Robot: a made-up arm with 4 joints.
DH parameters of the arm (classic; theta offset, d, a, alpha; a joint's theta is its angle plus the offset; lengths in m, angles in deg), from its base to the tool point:
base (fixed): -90 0.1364 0 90
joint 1: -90 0.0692 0.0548 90
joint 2: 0 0.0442 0.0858 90
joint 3: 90 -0.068 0.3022 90
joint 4: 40.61 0 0.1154 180
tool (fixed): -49.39 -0.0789 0 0
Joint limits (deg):
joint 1: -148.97..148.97
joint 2: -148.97..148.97
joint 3: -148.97..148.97
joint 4: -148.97..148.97
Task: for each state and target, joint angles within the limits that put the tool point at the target. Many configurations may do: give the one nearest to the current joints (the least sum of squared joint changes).
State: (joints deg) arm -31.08 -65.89 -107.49 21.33
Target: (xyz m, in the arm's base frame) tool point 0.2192 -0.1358 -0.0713
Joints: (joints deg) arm -29.94 -69.95 -128.75 37.53
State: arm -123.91 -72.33 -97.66 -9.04
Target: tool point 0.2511 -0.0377 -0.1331
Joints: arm -108.73 -118.52 -124.38 -2.88
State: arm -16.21 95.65 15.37 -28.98
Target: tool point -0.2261 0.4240 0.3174
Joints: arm -22.09 94.76 0.43 -31.57
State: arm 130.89 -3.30 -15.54 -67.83
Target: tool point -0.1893 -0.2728 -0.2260
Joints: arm 119.59 2.48 21.78 -67.30
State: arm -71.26 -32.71 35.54 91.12
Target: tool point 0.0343 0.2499 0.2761
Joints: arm -53.17 -61.67 11.99 106.30
